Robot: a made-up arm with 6 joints. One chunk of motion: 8 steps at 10 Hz.
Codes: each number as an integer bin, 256 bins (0 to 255) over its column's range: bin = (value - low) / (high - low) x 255, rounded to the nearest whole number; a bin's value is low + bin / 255 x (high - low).
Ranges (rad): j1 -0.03..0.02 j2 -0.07..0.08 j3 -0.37..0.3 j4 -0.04..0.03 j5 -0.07..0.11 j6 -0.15..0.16
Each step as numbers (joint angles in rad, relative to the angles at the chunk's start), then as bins.
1 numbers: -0.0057 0.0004 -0.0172 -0.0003 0.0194 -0.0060
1 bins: 124 120 134 145 127 118
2 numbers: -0.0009 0.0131 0.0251 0.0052 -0.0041 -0.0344
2 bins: 148 141 150 165 93 95
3 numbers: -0.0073 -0.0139 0.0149 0.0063 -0.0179 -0.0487
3 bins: 116 95 146 169 74 83
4 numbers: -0.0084 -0.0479 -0.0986 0.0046 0.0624 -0.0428
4 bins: 110 38 103 162 188 88
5 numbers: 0.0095 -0.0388 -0.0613 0.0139 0.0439 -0.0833
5 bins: 201 53 117 196 161 55
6 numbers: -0.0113 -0.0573 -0.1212 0.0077 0.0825 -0.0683
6 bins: 95 22 95 174 216 67
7 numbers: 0.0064 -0.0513 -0.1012 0.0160 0.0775 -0.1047
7 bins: 186 32 102 204 209 37
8 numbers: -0.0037 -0.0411 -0.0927 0.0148 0.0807 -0.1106
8 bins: 134 49 106 200 213 32
